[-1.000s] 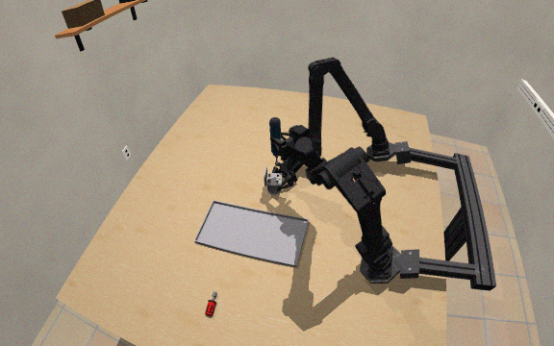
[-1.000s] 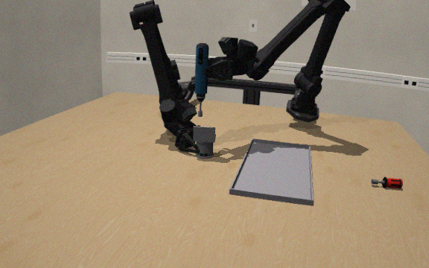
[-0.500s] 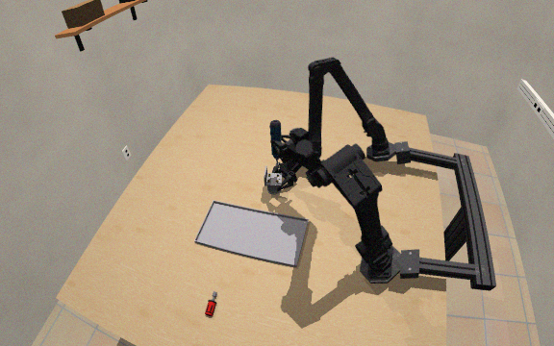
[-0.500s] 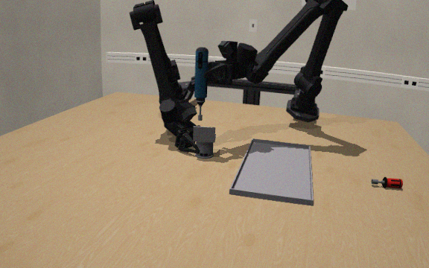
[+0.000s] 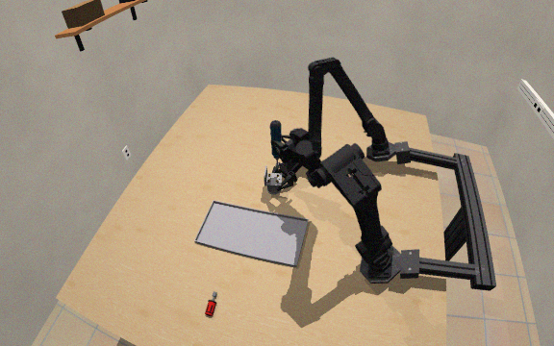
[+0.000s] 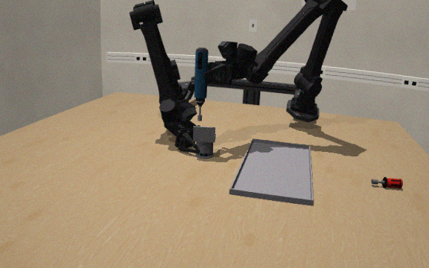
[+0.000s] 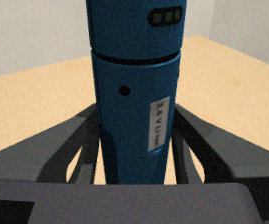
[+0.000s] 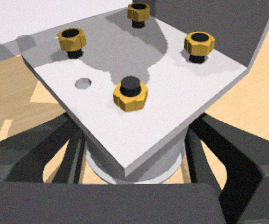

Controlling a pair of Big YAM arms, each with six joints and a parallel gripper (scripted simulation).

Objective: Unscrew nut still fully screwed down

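The grey bracket is 5 cm above my right hand. Round my right hand: shallow grey tray 4 cm ahead, 25 cm to the left, 2 cm below; then small red-handled screwdriver 9 cm ahead, 59 cm to the left, 1 cm below.
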